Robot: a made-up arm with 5 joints.
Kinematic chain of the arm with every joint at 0, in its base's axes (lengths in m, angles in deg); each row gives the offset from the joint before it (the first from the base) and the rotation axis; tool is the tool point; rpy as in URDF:
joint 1: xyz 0.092 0 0.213 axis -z
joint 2: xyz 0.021 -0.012 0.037 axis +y
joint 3: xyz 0.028 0 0.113 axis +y
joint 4: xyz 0.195 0 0.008 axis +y
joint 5: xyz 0.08 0.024 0 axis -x
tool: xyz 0 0 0 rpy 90 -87.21 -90
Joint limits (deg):
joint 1: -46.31..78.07
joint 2: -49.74..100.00
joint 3: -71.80..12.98
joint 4: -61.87..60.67
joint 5: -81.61..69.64
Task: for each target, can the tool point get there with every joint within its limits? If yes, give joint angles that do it. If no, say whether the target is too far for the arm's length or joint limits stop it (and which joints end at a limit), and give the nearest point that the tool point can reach.
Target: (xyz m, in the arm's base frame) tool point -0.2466 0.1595 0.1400
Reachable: no: joint limits stop it (at a limit: joint 2, joint 3, joint 4) | nearest point 0.0702 0.0103 0.0113 | short by 0.373 m
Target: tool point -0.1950 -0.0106 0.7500
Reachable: no: too far | nearest point -0.0924 -0.0068 0.5835 | short by 0.196 m
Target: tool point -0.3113 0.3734 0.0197
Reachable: no: too far | nearest point 0.0743 0.0163 0.0113 | short by 0.526 m
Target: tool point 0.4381 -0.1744 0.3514
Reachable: yes | joints 28.52 40.79 -49.60 11.39 -23.38
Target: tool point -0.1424 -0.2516 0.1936
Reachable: no: joint limits stop it (at a limit: joint 1, joint 3, joint 4) | nearest point 0.1558 -0.2439 0.1763 | short by 0.299 m
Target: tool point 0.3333 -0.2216 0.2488
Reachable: yes | joints 44.67 17.17 -1.81 30.06 -51.51
